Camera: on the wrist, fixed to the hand. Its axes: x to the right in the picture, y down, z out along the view.
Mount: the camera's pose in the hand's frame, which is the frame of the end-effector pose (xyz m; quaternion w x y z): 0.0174 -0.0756 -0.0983 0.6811 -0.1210 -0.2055 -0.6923
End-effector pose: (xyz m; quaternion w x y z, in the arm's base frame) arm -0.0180 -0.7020 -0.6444 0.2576 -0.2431 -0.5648 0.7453
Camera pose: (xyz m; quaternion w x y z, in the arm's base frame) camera 0.0415 -0.6028 -0.5965 0.5459 0.3474 -0.6961 0.3109
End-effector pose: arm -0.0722 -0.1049 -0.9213 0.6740 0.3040 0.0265 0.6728
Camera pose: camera -0.0470 -0.0453 -1.0285 0.9670 0.2454 0.0086 -0.0676
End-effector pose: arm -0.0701 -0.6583 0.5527 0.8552 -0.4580 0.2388 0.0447
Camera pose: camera -0.0686 -0.7835 0.5566 0.6070 -0.5715 -0.3355 -0.4386
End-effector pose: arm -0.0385 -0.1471 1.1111 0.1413 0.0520 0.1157 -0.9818
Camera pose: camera -0.0702 -0.0574 1.0297 0.5534 0.2635 -0.2046 0.7632
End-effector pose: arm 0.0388 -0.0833 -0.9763 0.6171 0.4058 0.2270 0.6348
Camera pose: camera 0.0075 -0.0353 -1.0877 0.9555 0.1750 0.2319 -0.0508
